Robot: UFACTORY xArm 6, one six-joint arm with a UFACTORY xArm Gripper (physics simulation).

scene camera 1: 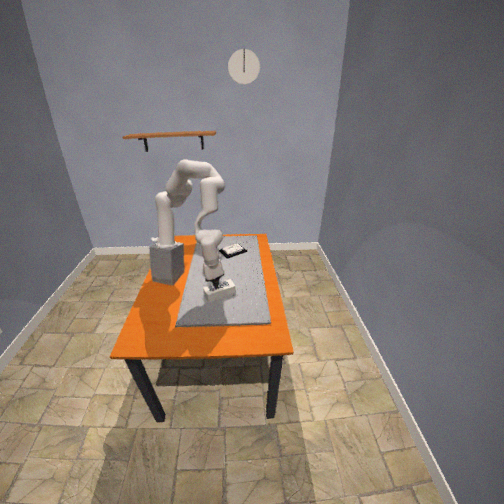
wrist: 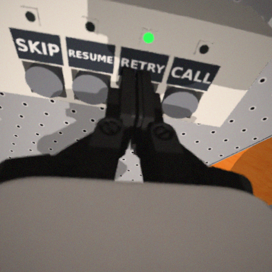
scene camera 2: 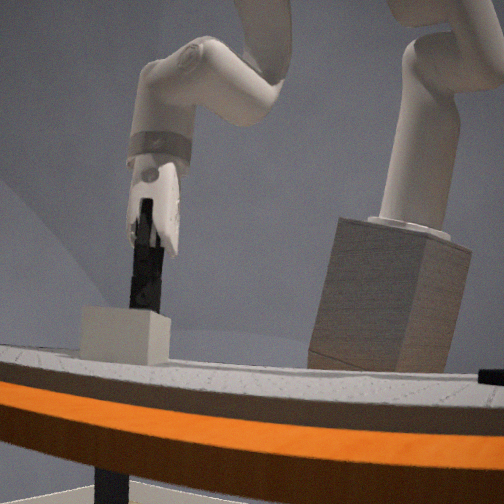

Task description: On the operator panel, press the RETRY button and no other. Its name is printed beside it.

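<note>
The operator panel (scene camera 1: 221, 291) (scene camera 2: 116, 334) (wrist: 231, 100) is a pale box. In the wrist view its labels read SKIP (wrist: 38, 47), RESUME (wrist: 90, 56), RETRY (wrist: 143, 65) and CALL (wrist: 192, 75). A green lamp (wrist: 148, 37) is lit above RETRY; the lamps over the other labels are dark. Grey buttons show under SKIP (wrist: 44, 81), RESUME (wrist: 90, 87) and CALL (wrist: 181, 104). My gripper (scene camera 1: 216, 286) (scene camera 2: 145, 311) (wrist: 132, 88) is shut and empty, pointing down. Its fingertips are at the panel's top, over the RETRY button's place, and hide that button.
The panel stands on a grey perforated mat (scene camera 1: 245, 305) (scene camera 2: 300, 387) on the orange table (scene camera 1: 150, 345) (scene camera 2: 350, 442). A black tray (scene camera 1: 233, 250) with pale content lies toward the mat's back. The arm's base stands on a grey block (scene camera 1: 166, 263) (scene camera 2: 370, 295) to one side.
</note>
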